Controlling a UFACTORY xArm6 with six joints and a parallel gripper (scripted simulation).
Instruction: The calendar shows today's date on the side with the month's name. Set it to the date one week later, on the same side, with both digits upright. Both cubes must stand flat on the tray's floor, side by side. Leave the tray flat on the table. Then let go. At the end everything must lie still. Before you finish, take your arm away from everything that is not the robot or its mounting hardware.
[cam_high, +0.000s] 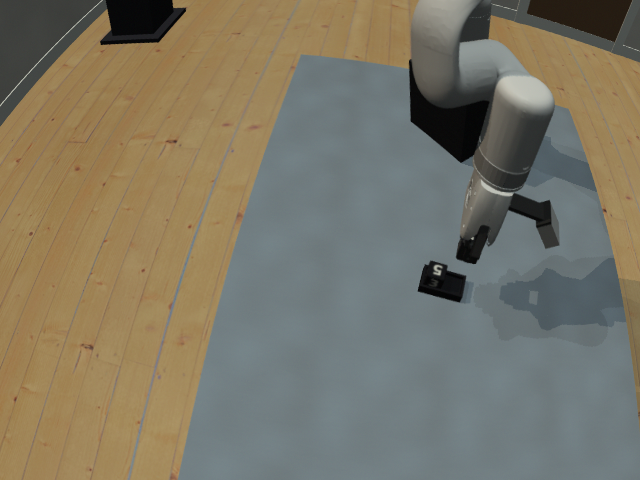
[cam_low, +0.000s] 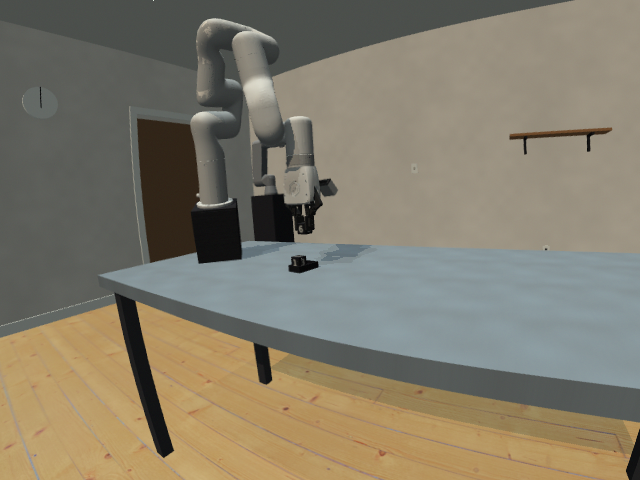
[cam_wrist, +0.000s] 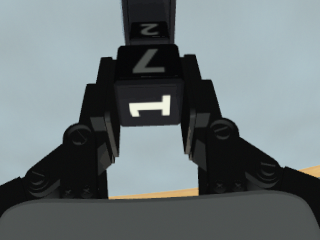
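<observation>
Right now my hand is 20 mm to the left of the black tray and 120 mm above it.
</observation>
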